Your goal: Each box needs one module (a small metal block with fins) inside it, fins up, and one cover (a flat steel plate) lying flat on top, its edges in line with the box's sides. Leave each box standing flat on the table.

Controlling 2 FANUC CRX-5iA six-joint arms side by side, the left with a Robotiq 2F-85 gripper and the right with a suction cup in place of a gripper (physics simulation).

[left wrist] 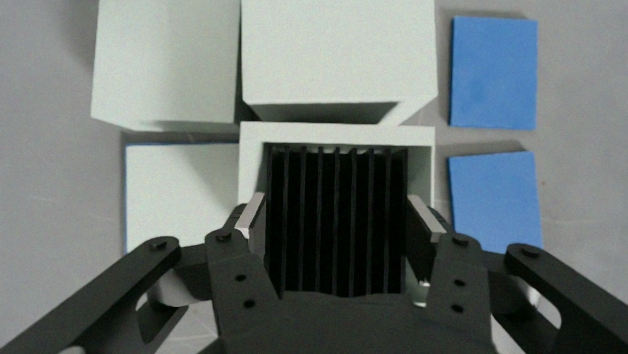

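My left gripper (pixel 336 215) is shut on a black finned module (pixel 345 175), gripping it by its two sides with the fins facing the camera. The module is over the opening of a pale open-topped box (pixel 330 134); how deep it sits cannot be told. The box's far rim and part of its right wall show, and its near side is hidden behind the gripper. No steel cover can be made out for certain. The right arm's suction cup does not show in the left wrist view.
Two tall pale blocks (pixel 335 50) (pixel 165 60) stand close beyond the box. A pale square (pixel 170 190) with a thin blue edge lies close at its left. Two flat blue squares (pixel 494 72) (pixel 495 200) lie at its right on the grey table (pixel 585 100).
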